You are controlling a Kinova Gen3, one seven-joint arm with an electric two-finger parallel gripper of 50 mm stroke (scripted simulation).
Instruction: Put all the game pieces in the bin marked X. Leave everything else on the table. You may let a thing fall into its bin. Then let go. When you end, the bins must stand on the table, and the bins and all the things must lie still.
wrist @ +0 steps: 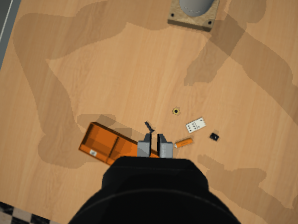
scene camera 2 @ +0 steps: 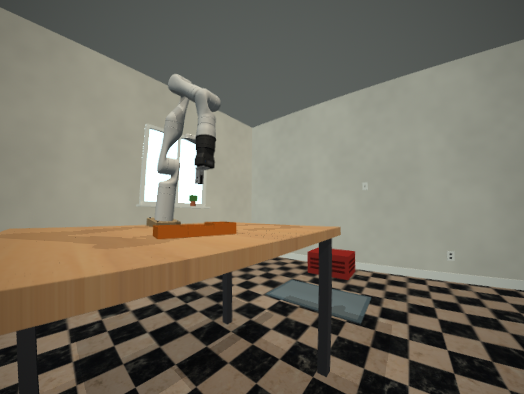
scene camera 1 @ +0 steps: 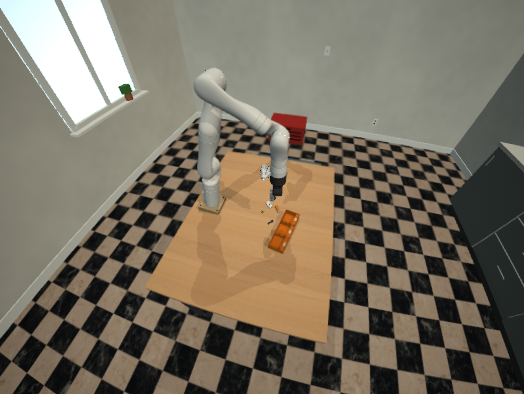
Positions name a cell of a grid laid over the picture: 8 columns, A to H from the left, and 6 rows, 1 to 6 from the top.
Labels:
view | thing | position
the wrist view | my gripper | E4
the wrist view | orange bin row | C4
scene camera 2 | my gripper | D3
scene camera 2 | orange bin row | D4

